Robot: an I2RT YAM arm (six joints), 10 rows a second.
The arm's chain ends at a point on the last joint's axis. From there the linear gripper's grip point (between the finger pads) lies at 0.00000 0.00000 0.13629 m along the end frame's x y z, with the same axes.
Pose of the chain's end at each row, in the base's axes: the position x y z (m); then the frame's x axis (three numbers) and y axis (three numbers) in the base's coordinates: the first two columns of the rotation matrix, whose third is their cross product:
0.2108, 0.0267, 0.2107, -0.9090, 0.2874, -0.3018, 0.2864, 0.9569, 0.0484
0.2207, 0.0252, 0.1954, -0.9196, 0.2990, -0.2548, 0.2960, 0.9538, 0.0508
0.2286, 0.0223, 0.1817, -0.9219, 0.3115, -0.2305, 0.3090, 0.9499, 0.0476
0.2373, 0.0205, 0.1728, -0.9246, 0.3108, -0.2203, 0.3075, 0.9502, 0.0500
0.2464, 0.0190, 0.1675, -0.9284, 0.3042, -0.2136, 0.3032, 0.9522, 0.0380
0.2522, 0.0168, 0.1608, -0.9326, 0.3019, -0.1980, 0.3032, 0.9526, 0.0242
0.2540, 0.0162, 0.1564, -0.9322, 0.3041, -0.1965, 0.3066, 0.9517, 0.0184
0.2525, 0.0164, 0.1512, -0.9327, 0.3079, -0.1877, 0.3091, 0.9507, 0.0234
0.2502, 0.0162, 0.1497, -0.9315, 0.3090, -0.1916, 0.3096, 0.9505, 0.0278
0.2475, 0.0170, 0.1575, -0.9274, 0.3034, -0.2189, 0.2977, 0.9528, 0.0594
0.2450, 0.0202, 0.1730, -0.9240, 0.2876, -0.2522, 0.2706, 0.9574, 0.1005
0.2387, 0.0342, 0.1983, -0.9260, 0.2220, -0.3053, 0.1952, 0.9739, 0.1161
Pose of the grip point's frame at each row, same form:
0.2521, 0.0209, 0.0809, -0.9090, 0.2874, -0.3018, 0.2864, 0.9569, 0.0484
0.2559, 0.0213, 0.0638, -0.9196, 0.2990, -0.2548, 0.2960, 0.9538, 0.0508
0.2605, 0.0186, 0.0492, -0.9219, 0.3115, -0.2305, 0.3090, 0.9499, 0.0476
0.2679, 0.0176, 0.0400, -0.9246, 0.3108, -0.2203, 0.3075, 0.9502, 0.0500
0.2757, 0.0150, 0.0344, -0.9284, 0.3042, -0.2136, 0.3032, 0.9522, 0.0380
0.2789, 0.0117, 0.0272, -0.9326, 0.3019, -0.1980, 0.3032, 0.9526, 0.0242
0.2803, 0.0103, 0.0228, -0.9322, 0.3041, -0.1965, 0.3066, 0.9517, 0.0184
0.2778, 0.0115, 0.0174, -0.9327, 0.3079, -0.1877, 0.3091, 0.9507, 0.0234
0.2762, 0.0116, 0.0160, -0.9315, 0.3090, -0.1916, 0.3096, 0.9505, 0.0278
0.2784, 0.0156, 0.0248, -0.9274, 0.3034, -0.2189, 0.2977, 0.9528, 0.0594
0.2818, 0.0236, 0.0418, -0.9240, 0.2876, -0.2522, 0.2706, 0.9574, 0.1005
0.2827, 0.0407, 0.0695, -0.9260, 0.2220, -0.3053, 0.1952, 0.9739, 0.1161

